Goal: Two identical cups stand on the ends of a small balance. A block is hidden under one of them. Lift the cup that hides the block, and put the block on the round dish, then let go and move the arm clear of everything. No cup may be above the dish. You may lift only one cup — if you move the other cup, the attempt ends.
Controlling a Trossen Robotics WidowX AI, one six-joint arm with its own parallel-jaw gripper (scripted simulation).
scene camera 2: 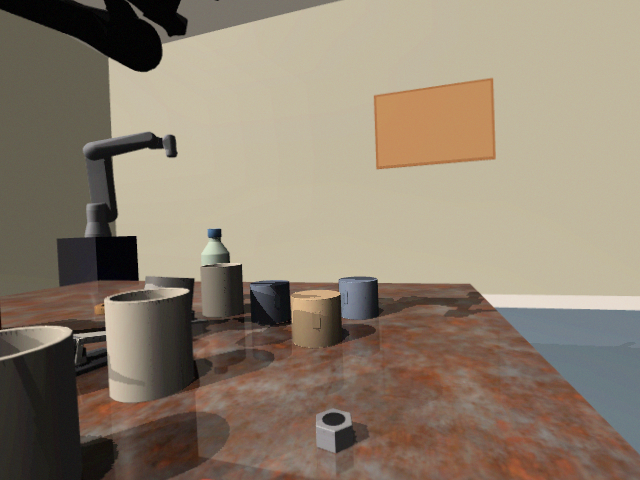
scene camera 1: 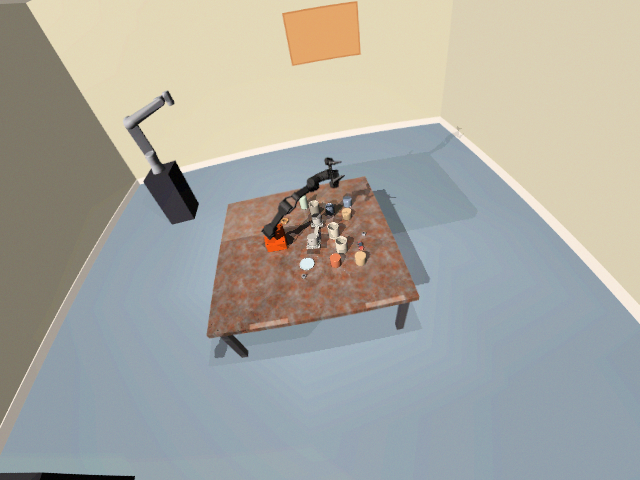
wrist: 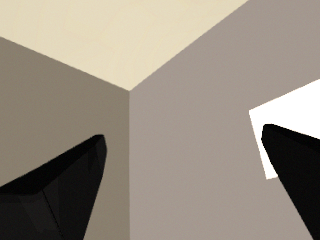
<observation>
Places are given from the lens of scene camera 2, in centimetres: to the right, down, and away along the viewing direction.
grey nut (scene camera 2: 334,430): 1, 13, 22
bottle (scene camera 2: 215,252): -24, 3, 74
beige cup (scene camera 2: 149,338): -16, 9, 30
beige cup (scene camera 2: 47,432): -15, 11, 18
beige cup (scene camera 2: 221,284): -18, 8, 61
The marked spots on the grey nut and the bottle are 58 cm apart.
</observation>
